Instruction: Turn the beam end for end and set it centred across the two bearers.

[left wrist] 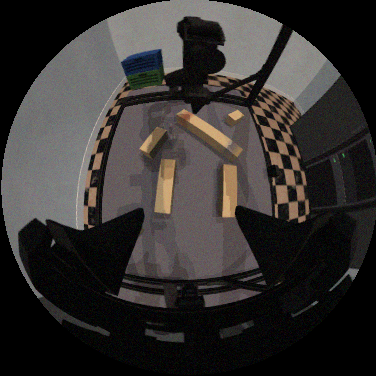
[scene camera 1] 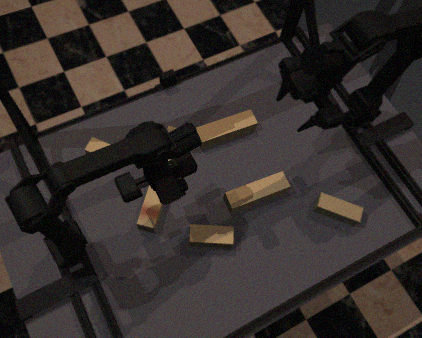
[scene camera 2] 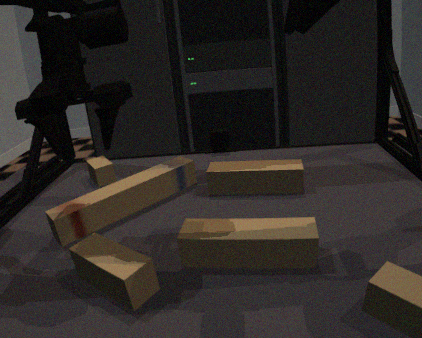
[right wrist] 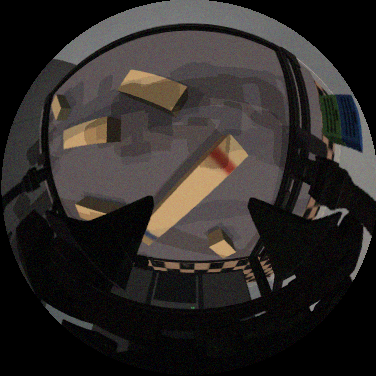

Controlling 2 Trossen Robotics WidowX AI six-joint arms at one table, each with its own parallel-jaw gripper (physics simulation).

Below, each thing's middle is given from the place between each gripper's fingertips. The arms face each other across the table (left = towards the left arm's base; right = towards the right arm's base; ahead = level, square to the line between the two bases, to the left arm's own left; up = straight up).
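Measured from my right hand, the beam [scene camera 2: 77, 218] is 11 cm lower, 4 cm to the left and 6 cm behind.
My left hand is 26 cm higher than the beam, 29 cm to the left of it and 9 cm beyond it. Going by its middle, the beam is nearer to my right hand than to my left hand.
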